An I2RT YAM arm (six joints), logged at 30 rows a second.
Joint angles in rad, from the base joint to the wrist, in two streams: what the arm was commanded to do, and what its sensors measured. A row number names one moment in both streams.
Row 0, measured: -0.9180, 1.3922, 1.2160, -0.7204, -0.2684, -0.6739
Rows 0 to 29, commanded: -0.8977, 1.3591, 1.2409, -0.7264, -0.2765, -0.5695; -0.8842, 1.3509, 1.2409, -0.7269, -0.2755, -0.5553; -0.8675, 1.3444, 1.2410, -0.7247, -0.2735, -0.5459; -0.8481, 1.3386, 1.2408, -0.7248, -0.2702, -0.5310; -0.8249, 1.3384, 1.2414, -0.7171, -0.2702, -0.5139; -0.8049, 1.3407, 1.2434, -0.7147, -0.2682, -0.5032; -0.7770, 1.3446, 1.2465, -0.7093, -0.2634, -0.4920; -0.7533, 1.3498, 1.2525, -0.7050, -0.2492, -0.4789; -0.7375, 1.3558, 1.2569, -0.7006, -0.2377, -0.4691; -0.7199, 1.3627, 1.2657, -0.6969, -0.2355, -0.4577; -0.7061, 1.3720, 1.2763, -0.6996, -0.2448, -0.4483; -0.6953, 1.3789, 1.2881, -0.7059, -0.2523, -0.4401; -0.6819, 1.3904, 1.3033, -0.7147, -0.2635, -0.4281; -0.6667, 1.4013, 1.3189, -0.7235, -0.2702, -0.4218; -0.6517, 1.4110, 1.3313, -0.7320, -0.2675, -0.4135; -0.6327, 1.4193, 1.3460, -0.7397, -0.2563, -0.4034; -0.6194, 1.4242, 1.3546, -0.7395, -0.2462, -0.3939; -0.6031, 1.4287, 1.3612, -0.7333, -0.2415, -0.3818; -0.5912, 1.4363, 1.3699, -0.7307, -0.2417, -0.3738; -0.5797, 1.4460, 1.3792, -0.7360, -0.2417, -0.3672; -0.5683, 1.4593, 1.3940, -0.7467, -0.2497, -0.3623; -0.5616, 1.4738, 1.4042, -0.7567, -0.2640, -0.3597; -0.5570, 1.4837, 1.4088, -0.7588, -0.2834, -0.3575; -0.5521, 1.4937, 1.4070, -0.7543, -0.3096, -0.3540; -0.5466, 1.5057, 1.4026, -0.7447, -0.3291, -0.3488; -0.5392, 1.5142, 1.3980, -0.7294, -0.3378, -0.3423; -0.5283, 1.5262, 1.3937, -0.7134, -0.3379, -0.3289; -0.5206, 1.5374, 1.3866, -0.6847, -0.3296, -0.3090; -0.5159, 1.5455, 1.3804, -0.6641, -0.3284, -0.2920; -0.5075, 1.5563, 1.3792, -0.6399, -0.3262, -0.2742
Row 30, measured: -0.5209, 1.5440, 1.3827, -0.7506, -0.2867, -0.3527
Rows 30 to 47, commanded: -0.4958, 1.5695, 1.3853, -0.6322, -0.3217, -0.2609; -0.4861, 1.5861, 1.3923, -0.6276, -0.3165, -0.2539; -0.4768, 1.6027, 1.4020, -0.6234, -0.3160, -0.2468; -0.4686, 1.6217, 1.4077, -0.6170, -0.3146, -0.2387; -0.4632, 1.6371, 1.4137, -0.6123, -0.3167, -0.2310; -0.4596, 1.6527, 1.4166, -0.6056, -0.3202, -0.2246; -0.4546, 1.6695, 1.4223, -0.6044, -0.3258, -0.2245; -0.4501, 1.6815, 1.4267, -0.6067, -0.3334, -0.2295; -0.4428, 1.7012, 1.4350, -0.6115, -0.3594, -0.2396; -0.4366, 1.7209, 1.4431, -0.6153, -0.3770, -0.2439; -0.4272, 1.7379, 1.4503, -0.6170, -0.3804, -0.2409; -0.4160, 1.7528, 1.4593, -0.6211, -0.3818, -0.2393; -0.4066, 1.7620, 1.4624, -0.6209, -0.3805, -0.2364; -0.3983, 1.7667, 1.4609, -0.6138, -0.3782, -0.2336; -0.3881, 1.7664, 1.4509, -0.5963, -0.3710, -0.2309; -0.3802, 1.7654, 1.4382, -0.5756, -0.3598, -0.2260; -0.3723, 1.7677, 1.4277, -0.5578, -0.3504, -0.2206; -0.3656, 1.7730, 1.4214, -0.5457, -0.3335, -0.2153
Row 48, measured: -0.3775, 1.7679, 1.4303, -0.6460, -0.3325, -0.2398
